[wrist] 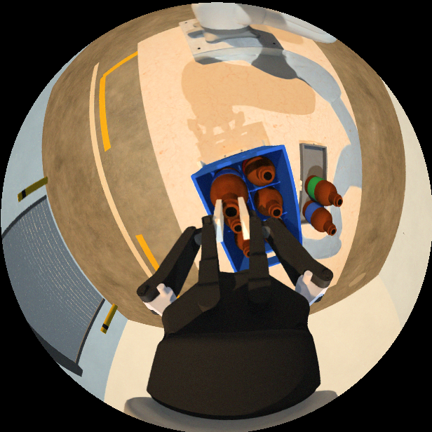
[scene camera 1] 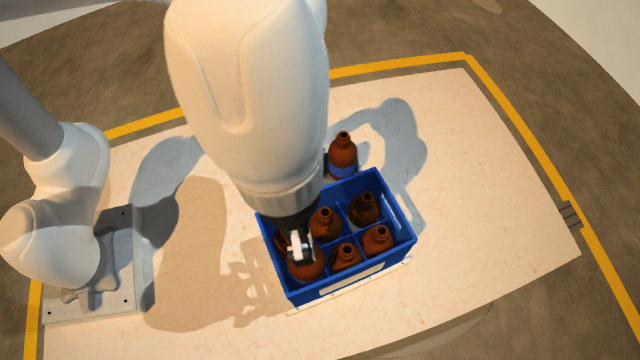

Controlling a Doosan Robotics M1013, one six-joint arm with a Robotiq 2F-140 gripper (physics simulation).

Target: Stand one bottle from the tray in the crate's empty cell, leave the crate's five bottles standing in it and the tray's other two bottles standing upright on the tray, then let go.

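Seen in the pictures: arm's base, link origin: [scene camera 1: 88, 264].
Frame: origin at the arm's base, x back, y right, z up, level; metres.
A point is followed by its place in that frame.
My gripper [scene camera 1: 301, 253] {x -0.573, y 0.190, z 0.166 m} [wrist: 230, 207] is shut on the neck of a brown bottle with a blue label [scene camera 1: 306, 269] {x -0.564, y 0.214, z 0.135 m} [wrist: 228, 187]. This bottle is upright, its lower part inside a corner cell of the blue crate [scene camera 1: 294, 299] {x -0.522, y 0.247, z 0.064 m} [wrist: 296, 192]; whether its base touches the crate floor is hidden. The crate's five bottles, among them one in the middle [scene camera 1: 326, 226] {x -0.635, y 0.122, z 0.062 m} [wrist: 268, 200] and one in the near corner [scene camera 1: 378, 242] {x -0.720, y 0.198, z 0.074 m}, stand in the other cells; one beside the gripper is mostly hidden in the scene view. A green-labelled bottle [wrist: 322, 190] and a blue-labelled bottle [scene camera 1: 343, 156] {x -0.739, y -0.037, z 0.049 m} [wrist: 318, 216] stand on the grey tray [wrist: 314, 154].
The white arm [scene camera 1: 250, 100] {x -0.557, y 0.232, z 0.568 m} hangs over the crate's left side and hides much of the tray in the scene view. A pale strip [scene camera 1: 350, 286] {x -0.646, y 0.245, z -0.034 m} runs along the crate's near side. The robot's base plate [scene camera 1: 55, 314] {x 0.120, y 0.111, z 0.002 m} [wrist: 191, 42] is at the table's left in the scene view.
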